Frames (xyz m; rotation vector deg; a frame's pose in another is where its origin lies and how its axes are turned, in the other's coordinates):
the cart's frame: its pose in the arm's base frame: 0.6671 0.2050 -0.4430 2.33 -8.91 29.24
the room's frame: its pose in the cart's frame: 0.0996 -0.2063 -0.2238 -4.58 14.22 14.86
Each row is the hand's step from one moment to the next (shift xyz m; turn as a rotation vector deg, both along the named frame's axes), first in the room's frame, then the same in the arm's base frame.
Working: the room's frame: its pose in the arm's base frame: 0.8847 0.0906 -0.6482 -7.00 3.63 43.67

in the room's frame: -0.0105 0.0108 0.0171 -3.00 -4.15 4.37
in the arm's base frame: -0.0148 0.0028 0.0171 0.76 -4.45 5.00
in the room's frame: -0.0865 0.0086 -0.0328 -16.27 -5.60 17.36
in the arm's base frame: -0.0688 -0.0574 -0.0245 -7.65 -12.84 19.34
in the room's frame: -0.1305 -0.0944 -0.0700 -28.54 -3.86 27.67
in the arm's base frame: -0.0298 -0.1663 -0.0479 -17.57 -18.62 30.65
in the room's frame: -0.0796 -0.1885 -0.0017 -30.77 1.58 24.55
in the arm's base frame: 0.0730 -0.1898 0.0229 -22.99 -16.66 27.31
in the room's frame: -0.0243 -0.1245 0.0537 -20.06 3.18 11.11
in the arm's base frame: 0.0693 -0.0987 0.0666 -16.54 -9.97 12.77
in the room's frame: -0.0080 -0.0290 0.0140 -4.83 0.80 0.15
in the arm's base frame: 0.0145 -0.0244 0.0172 -4.04 -2.71 0.57
